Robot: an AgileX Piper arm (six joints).
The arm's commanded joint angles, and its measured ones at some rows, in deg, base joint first. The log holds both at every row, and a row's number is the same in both.
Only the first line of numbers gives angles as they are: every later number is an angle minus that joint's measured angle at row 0.
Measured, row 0:
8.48, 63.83, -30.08, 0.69, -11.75, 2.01
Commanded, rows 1 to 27:
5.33, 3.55, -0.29, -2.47, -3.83, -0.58
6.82, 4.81, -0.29, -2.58, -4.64, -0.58
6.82, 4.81, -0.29, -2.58, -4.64, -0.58
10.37, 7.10, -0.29, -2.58, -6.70, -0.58
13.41, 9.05, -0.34, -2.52, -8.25, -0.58
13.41, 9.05, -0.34, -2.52, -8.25, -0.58
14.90, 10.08, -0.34, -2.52, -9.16, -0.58
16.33, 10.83, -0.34, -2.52, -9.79, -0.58
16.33, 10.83, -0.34, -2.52, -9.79, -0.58
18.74, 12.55, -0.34, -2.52, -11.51, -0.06
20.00, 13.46, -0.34, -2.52, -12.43, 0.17
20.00, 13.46, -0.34, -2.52, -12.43, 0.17
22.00, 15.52, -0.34, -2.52, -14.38, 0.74
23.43, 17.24, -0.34, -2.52, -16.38, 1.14
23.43, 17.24, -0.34, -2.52, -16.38, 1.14
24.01, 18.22, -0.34, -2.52, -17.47, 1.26
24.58, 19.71, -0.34, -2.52, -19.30, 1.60
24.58, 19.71, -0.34, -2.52, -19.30, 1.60
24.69, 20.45, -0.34, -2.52, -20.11, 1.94
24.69, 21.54, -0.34, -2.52, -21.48, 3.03
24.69, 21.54, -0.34, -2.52, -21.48, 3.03
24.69, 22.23, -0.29, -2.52, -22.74, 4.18
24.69, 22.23, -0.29, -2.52, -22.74, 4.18
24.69, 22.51, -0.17, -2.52, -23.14, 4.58
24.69, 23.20, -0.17, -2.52, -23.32, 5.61
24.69, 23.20, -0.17, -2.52, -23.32, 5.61
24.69, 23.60, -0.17, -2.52, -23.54, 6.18
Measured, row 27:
24.52, 22.92, 0.00, -2.12, -22.00, 4.35
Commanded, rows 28 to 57:
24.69, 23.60, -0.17, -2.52, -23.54, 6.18
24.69, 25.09, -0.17, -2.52, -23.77, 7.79
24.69, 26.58, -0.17, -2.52, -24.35, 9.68
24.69, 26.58, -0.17, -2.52, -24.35, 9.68
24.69, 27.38, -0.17, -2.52, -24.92, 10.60
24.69, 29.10, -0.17, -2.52, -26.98, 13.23
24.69, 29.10, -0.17, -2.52, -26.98, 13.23
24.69, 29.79, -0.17, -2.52, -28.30, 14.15
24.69, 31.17, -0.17, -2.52, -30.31, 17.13
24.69, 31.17, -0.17, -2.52, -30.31, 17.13
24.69, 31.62, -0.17, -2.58, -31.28, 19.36
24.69, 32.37, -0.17, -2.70, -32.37, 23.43
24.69, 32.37, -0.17, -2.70, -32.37, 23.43
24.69, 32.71, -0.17, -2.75, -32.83, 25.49
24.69, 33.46, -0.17, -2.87, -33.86, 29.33
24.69, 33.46, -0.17, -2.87, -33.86, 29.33
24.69, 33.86, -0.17, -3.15, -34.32, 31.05
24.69, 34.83, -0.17, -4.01, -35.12, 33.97
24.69, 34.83, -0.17, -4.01, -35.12, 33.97
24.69, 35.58, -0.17, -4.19, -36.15, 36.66
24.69, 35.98, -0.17, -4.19, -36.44, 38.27
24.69, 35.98, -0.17, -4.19, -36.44, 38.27
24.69, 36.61, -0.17, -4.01, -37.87, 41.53
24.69, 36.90, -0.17, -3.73, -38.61, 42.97
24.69, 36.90, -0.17, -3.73, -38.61, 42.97
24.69, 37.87, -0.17, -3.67, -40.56, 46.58
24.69, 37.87, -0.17, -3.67, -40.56, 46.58
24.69, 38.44, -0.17, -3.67, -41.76, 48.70
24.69, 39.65, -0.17, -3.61, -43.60, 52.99
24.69, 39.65, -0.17, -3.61, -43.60, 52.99
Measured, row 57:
24.52, 38.56, -0.17, -3.38, -40.56, 47.21
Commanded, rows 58 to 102:
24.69, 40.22, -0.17, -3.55, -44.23, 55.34
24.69, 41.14, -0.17, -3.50, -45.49, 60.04
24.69, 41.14, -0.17, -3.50, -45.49, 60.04
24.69, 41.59, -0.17, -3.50, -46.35, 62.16
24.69, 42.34, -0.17, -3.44, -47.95, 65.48
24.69, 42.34, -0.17, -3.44, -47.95, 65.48
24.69, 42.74, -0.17, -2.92, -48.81, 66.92
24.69, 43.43, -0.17, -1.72, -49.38, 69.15
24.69, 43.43, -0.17, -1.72, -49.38, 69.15
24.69, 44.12, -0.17, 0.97, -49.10, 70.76
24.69, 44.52, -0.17, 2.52, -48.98, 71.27
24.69, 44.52, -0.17, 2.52, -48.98, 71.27
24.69, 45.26, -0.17, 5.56, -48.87, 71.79
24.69, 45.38, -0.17, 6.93, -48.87, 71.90
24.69, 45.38, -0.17, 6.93, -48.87, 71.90
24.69, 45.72, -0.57, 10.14, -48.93, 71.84
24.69, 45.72, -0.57, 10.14, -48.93, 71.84
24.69, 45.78, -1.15, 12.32, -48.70, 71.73
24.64, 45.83, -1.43, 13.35, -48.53, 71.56
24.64, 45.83, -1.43, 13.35, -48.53, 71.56
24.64, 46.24, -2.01, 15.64, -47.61, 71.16
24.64, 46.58, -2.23, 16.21, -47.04, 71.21
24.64, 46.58, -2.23, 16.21, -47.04, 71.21
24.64, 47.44, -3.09, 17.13, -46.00, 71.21
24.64, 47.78, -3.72, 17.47, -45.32, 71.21
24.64, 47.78, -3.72, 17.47, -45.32, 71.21
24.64, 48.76, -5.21, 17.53, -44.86, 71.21
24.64, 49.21, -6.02, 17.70, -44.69, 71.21
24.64, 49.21, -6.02, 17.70, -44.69, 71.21
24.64, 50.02, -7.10, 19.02, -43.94, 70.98
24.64, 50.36, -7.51, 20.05, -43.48, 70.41
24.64, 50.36, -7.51, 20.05, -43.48, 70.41
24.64, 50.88, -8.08, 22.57, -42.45, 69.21
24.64, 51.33, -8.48, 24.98, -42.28, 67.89
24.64, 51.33, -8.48, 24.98, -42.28, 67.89
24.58, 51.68, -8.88, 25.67, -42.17, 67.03
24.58, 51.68, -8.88, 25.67, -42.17, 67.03
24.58, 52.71, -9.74, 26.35, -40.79, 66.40
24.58, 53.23, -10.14, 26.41, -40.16, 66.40
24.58, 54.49, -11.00, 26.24, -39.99, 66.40
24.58, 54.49, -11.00, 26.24, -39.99, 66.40
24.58, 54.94, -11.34, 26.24, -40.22, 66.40
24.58, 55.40, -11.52, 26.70, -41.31, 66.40
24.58, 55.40, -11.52, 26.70, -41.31, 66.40
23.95, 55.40, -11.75, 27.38, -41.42, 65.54
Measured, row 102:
24.52, 55.46, -11.00, 26.70, -40.50, 67.32
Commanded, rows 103 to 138:
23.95, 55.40, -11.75, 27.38, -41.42, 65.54
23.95, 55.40, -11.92, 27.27, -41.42, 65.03
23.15, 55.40, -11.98, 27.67, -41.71, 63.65
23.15, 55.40, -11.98, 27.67, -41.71, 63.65
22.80, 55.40, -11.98, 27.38, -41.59, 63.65
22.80, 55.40, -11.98, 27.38, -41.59, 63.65
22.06, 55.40, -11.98, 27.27, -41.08, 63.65
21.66, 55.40, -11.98, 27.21, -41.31, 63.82
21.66, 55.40, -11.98, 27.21, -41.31, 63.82
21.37, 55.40, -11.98, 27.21, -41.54, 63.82
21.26, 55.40, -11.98, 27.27, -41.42, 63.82
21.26, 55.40, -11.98, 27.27, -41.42, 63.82
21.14, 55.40, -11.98, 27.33, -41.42, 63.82
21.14, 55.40, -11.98, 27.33, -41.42, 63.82
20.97, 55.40, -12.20, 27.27, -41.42, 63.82
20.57, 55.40, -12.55, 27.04, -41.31, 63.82
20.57, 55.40, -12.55, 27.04, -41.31, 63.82
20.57, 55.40, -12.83, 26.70, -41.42, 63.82
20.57, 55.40, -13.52, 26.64, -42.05, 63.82
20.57, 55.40, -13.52, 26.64, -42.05, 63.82
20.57, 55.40, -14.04, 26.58, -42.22, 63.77
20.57, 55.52, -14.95, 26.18, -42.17, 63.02
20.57, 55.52, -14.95, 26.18, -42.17, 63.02
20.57, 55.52, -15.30, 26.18, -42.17, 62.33
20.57, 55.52, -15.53, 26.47, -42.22, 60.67
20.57, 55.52, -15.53, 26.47, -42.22, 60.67
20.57, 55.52, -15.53, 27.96, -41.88, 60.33
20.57, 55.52, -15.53, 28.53, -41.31, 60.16
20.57, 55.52, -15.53, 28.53, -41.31, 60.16
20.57, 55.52, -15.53, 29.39, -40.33, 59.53
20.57, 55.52, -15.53, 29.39, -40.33, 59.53
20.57, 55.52, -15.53, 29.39, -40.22, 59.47
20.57, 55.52, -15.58, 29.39, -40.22, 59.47
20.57, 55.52, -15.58, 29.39, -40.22, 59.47
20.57, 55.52, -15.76, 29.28, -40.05, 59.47
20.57, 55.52, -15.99, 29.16, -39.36, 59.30
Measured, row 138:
20.91, 55.52, -14.90, 29.16, -38.78, 60.44
